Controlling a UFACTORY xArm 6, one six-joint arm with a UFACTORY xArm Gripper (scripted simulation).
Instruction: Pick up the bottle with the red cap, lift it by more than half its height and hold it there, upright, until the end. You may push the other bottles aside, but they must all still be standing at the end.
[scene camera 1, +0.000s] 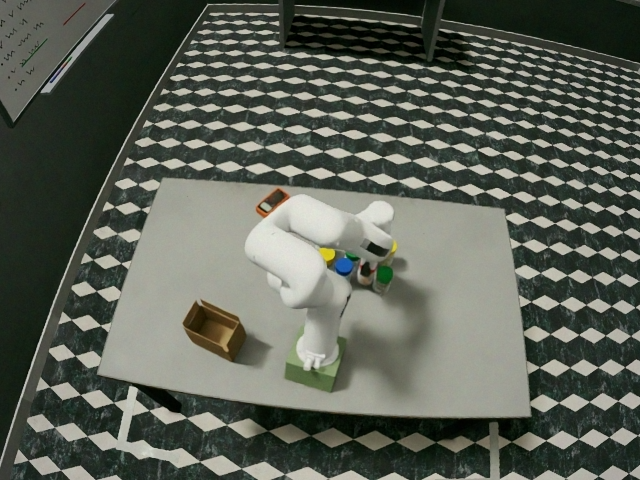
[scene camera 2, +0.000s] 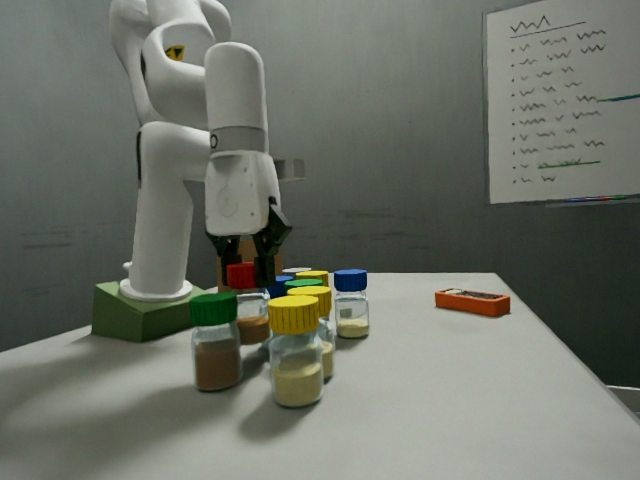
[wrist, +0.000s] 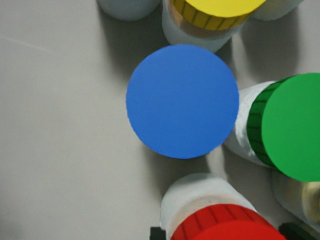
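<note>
Scene camera 1 shows a cardboard box (scene camera 1: 211, 330). In scene camera 2 the box (scene camera 2: 247, 250) appears as well, together with the gripper (scene camera 2: 248, 285), a red-capped bottle (scene camera 2: 252, 320) and a blue-capped bottle (scene camera 2: 352, 321). The wrist view offers a blue-capped bottle (wrist: 182, 101), while the cardboard box is out of frame in the wrist view.
</note>
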